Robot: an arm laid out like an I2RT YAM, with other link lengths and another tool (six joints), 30 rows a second.
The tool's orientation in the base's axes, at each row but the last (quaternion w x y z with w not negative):
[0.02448, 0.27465, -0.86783, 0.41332]
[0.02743, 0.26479, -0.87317, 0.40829]
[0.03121, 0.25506, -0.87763, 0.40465]
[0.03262, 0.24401, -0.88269, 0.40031]
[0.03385, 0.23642, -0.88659, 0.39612]
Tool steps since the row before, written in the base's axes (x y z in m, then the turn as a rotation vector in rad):
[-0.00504, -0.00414, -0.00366, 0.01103, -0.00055, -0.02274]
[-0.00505, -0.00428, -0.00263, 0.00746, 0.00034, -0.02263]
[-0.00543, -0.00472, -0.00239, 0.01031, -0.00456, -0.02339]
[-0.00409, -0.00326, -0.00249, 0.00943, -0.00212, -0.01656]
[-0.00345, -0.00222, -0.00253, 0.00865, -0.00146, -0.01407]
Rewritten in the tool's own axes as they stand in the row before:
[0.00518, 0.00298, 0.00450, -0.01523, 0.01025, 0.01738]
[0.00552, 0.00203, 0.00401, -0.01253, 0.01237, 0.01606]
[0.00608, 0.00167, 0.00421, -0.01313, 0.00889, 0.02056]
[0.00428, 0.00176, 0.00348, -0.01162, 0.00594, 0.01405]
[0.00330, 0.00200, 0.00289, -0.01057, 0.00496, 0.01177]

